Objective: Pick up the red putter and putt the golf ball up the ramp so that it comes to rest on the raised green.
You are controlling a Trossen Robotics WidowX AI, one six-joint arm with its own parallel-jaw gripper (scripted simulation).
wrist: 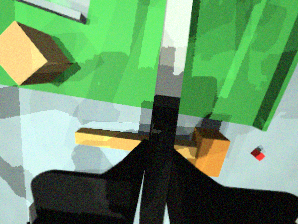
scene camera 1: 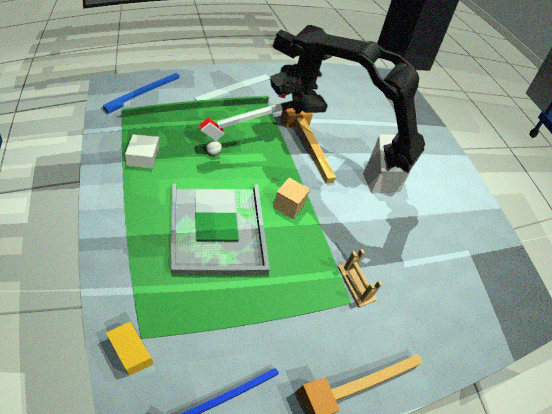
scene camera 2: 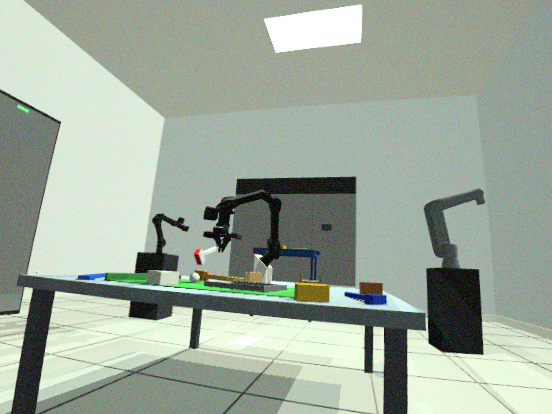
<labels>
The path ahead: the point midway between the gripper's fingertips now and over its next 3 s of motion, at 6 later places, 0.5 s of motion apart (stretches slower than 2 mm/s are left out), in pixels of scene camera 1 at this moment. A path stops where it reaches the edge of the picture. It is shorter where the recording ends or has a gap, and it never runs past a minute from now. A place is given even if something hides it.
The gripper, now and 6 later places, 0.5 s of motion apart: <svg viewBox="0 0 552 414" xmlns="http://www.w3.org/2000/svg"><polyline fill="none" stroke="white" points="296,111 295,104 293,114 292,120 291,120 292,118 298,144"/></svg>
</labels>
